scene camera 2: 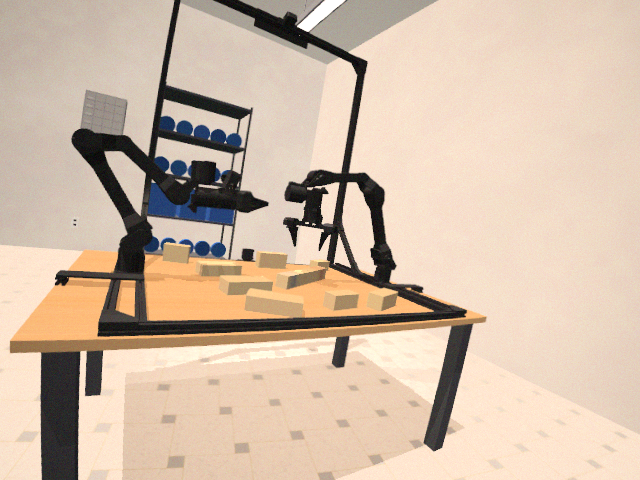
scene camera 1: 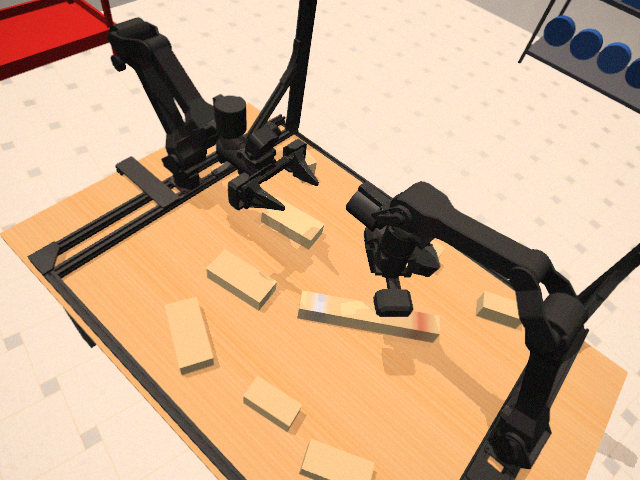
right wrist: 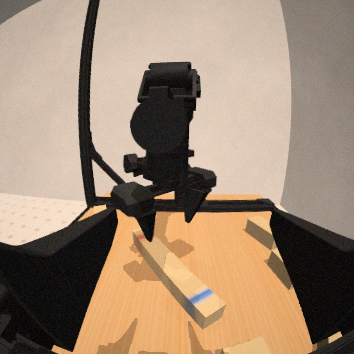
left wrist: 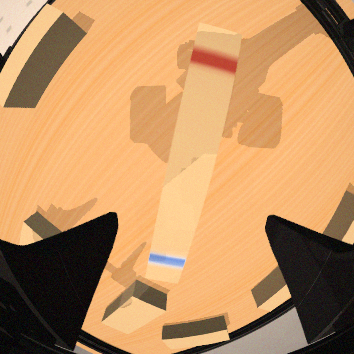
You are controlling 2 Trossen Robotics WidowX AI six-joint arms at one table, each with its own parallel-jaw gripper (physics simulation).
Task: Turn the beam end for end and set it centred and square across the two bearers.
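Frame: origin at the left arm's base, x ahead, y left, z up, level; centimetres.
Seen in the pictures: left gripper, fingertip midpoint: (scene camera 2: 306, 248) (scene camera 1: 376, 292) (right wrist: 169, 230) (left wrist: 194, 222); right gripper, fingertip midpoint: (scene camera 2: 263, 203) (scene camera 1: 302, 196) (right wrist: 196, 217); left arm's base, link origin: (scene camera 2: 381, 281) (scene camera 1: 505, 448) (right wrist: 181, 202) (left wrist: 351, 37); right arm's base, link origin: (scene camera 2: 129, 271) (scene camera 1: 186, 181).
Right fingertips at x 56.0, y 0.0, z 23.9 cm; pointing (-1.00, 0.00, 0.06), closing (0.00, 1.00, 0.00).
Offsets run from my right fingertips to a thing's top centre.
The long pale beam {dy -3.0, dx -20.4, dz -21.4 cm} (scene camera 1: 351, 310) (scene camera 2: 301, 277) (left wrist: 192, 150) (right wrist: 172, 272) lies flat on the table, its blue band toward the left of scene camera 1 and its red band toward the right. Several plain pale blocks lie apart around it, among them one block {dy +9.8, dx +5.1, dz -22.0 cm} (scene camera 1: 241, 276) near the blue end and one block {dy -10.0, dx +8.5, dz -22.0 cm} (scene camera 1: 292, 223) behind that; I cannot tell which two are the bearers. My left gripper (scene camera 2: 308, 246) (left wrist: 194, 222) (right wrist: 169, 230) is open and empty, pointing down above the beam. My right gripper (scene camera 1: 299, 196) (scene camera 2: 266, 204) is open and empty, level, high over the table's back left.
More blocks {dy +25.9, dx +2.9, dz -22.0 cm} (scene camera 1: 189, 333) {dy +24.3, dx -18.4, dz -21.4 cm} (scene camera 1: 272, 401) {dy +24.5, dx -34.1, dz -21.1 cm} (scene camera 1: 337, 460) lie toward the front, and another block {dy -26.5, dx -41.3, dz -21.4 cm} (scene camera 1: 497, 310) lies at the right, partly behind the left arm. Black rails (scene camera 1: 134, 356) edge the table. A red cart (scene camera 1: 56, 54) stands on the floor behind.
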